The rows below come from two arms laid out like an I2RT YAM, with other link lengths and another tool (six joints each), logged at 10 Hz.
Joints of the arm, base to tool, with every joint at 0 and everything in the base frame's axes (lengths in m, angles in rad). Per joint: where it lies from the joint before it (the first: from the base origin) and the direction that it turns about. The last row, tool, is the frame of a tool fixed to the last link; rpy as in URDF.
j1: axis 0 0 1 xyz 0.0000 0.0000 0.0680
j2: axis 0 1 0 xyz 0.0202 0.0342 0.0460
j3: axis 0 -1 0 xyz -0.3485 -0.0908 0.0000
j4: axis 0 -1 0 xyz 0.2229 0.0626 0.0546
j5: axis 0 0 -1 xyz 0.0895 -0.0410 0.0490
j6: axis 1 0 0 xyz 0.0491 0.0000 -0.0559
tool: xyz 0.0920 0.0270 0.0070 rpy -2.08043 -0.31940 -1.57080
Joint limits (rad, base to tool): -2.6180..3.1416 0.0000..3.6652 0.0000..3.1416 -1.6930..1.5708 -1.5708..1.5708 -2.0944..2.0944
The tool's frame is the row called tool.
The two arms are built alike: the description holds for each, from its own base.
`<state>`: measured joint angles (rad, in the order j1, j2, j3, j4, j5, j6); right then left.
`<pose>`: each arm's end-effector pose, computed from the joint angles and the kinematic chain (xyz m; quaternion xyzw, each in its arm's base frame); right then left.
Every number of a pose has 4 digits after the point. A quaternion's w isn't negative.
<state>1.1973 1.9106 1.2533 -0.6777 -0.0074 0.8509 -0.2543 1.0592 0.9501 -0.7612 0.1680 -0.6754</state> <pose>0.1723 0.3809 0.1297 0.8939 -0.4165 -0.1219 0.1120 0.1979 -0.0861 0.2580 0.8118 -0.4791 0.2370 0.2352</pose>
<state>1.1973 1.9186 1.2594 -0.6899 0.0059 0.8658 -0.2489 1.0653 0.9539 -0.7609 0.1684 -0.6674</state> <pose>0.1742 0.3797 0.1272 0.8895 -0.4255 -0.1177 0.1176 0.2001 -0.0854 0.2584 0.8121 -0.4801 0.2360 0.2333</pose>
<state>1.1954 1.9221 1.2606 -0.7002 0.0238 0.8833 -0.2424 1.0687 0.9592 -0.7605 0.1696 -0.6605</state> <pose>0.1771 0.3768 0.1254 0.8841 -0.4371 -0.1118 0.1218 0.2021 -0.0845 0.2598 0.8120 -0.4806 0.2372 0.2312</pose>
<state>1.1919 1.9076 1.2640 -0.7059 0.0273 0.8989 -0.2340 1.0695 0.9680 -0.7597 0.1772 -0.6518</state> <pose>0.1792 0.3756 0.1317 0.8807 -0.4453 -0.1135 0.1145 0.2044 -0.0842 0.2631 0.8097 -0.4827 0.2415 0.2302</pose>
